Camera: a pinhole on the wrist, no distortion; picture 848 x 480 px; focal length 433.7 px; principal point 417.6 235.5 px. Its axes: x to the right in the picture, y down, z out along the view. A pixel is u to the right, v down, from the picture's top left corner.
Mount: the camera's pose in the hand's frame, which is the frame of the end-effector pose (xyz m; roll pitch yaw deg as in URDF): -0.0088 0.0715 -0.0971 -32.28 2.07 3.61
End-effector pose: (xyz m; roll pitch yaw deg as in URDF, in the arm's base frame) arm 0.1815 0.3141 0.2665 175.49 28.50 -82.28
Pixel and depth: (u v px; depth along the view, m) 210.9 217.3 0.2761
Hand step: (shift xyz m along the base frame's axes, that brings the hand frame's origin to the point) -0.2351 0.1554 -0.0481
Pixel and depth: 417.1 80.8 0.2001
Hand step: -0.1325 0.0344 -0.0861
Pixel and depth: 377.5 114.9 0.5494
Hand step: -0.2993 0.2113 -0.3546
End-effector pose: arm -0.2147 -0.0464 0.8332 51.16 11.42 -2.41
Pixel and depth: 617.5 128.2 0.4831
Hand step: 0.2933 -0.1456 0.3675
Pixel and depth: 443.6 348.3 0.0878
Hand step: 0.0163 0.1135 0.0848
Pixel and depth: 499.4 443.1 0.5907
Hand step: 0.2150 0.1955 0.6191
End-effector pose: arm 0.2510 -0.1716 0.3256 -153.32 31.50 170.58
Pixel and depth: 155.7 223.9 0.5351
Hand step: 0.5468 0.0336 -0.2364
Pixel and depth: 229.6 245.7 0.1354
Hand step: 0.1180 0.1018 -0.0327
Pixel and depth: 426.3 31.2 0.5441
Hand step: 0.2328 -0.1323 -0.4465
